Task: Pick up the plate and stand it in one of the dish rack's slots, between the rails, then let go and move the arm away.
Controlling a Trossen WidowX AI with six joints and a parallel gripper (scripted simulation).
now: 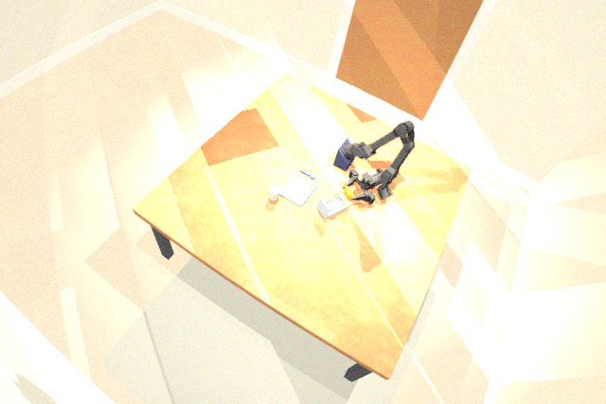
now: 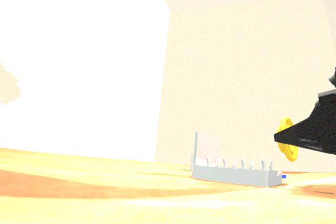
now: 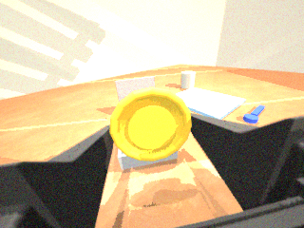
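My gripper tip is now 6 cm short of the white dish rack, 4 cm to the left of it and 4 cm above it. Also, from my gripper tip: yellow plate 1 cm behind; white cup 31 cm to the right, 14 cm ahead, 4 cm below.
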